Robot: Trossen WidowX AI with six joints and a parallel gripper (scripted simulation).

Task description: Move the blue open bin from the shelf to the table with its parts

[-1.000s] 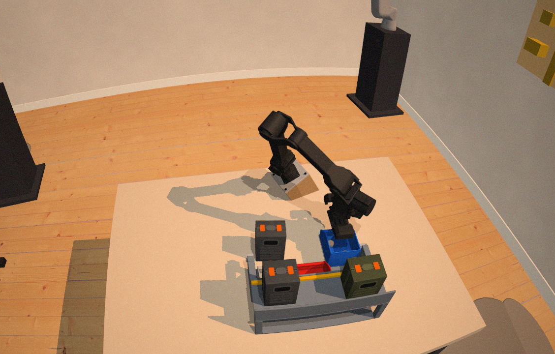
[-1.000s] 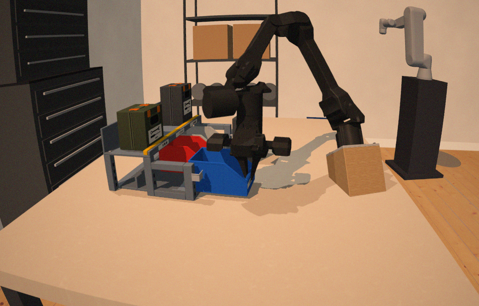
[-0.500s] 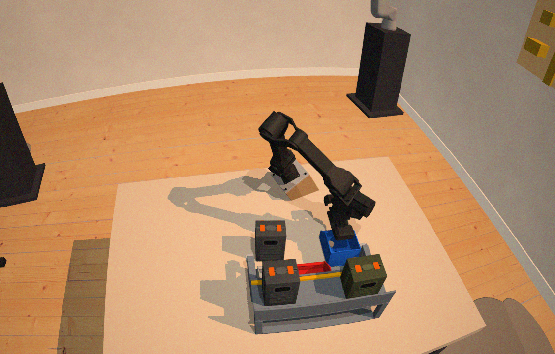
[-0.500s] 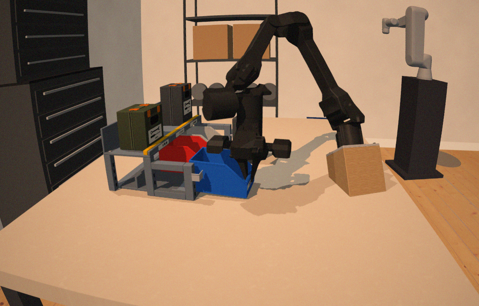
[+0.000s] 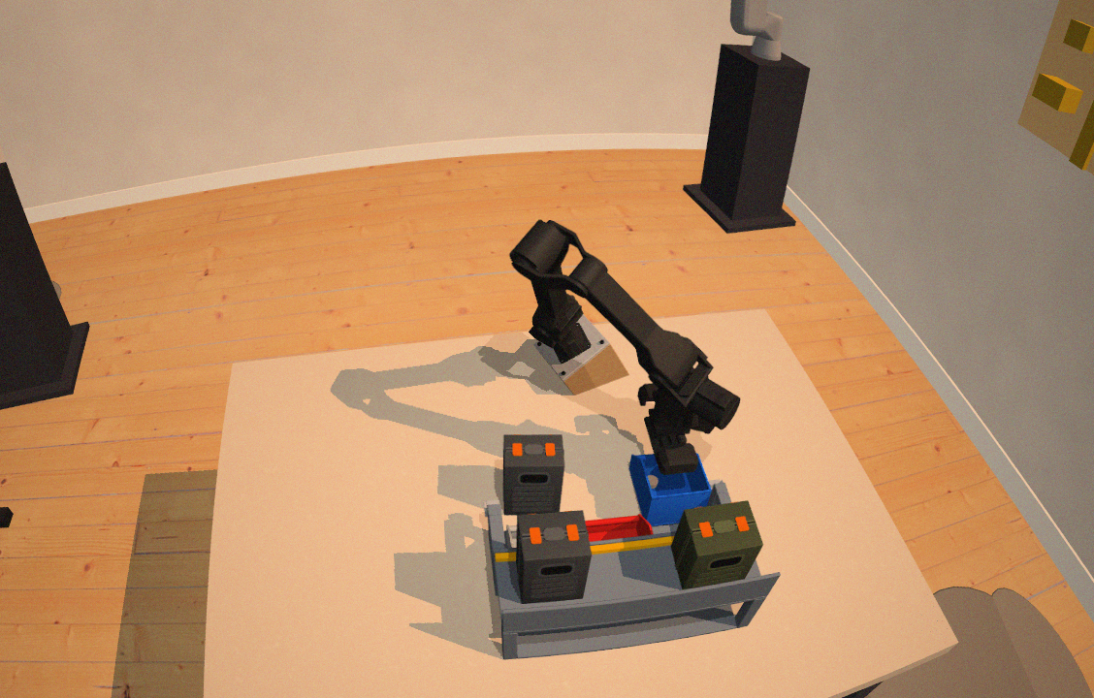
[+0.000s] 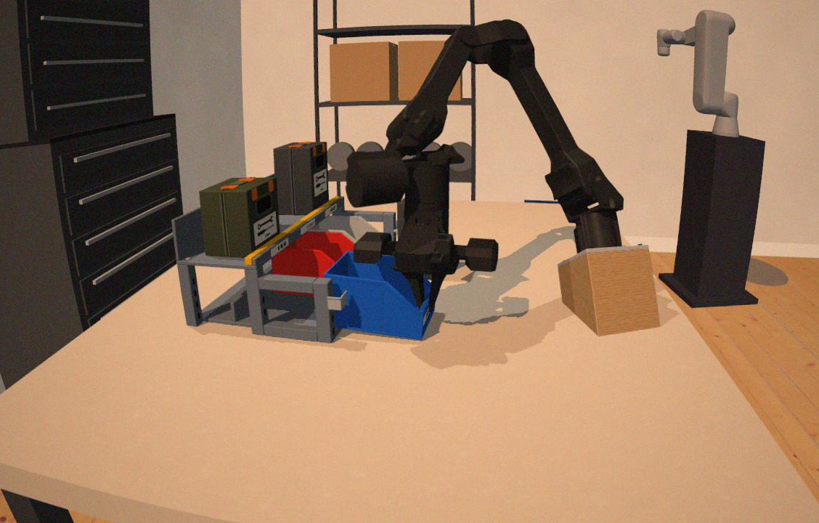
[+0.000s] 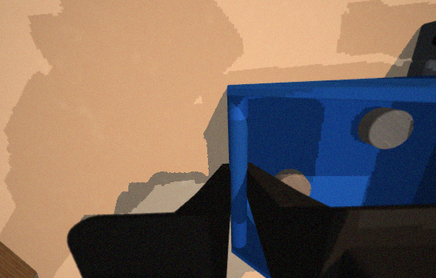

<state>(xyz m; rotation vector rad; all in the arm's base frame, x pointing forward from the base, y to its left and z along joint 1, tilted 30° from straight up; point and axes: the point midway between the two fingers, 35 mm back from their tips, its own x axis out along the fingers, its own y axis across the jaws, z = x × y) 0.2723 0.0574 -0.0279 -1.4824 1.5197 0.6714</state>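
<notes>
My gripper is now 6 cm short of the blue open bin, 1 cm to the left of it and 1 cm above it. Round my hand: red bin (16 cm ahead, 15 cm to the right, 2 cm below); yellow rail (20 cm ahead, 16 cm to the right, 5 cm above); green case (27 cm ahead, 9 cm above, 6 cm to the right).
</notes>
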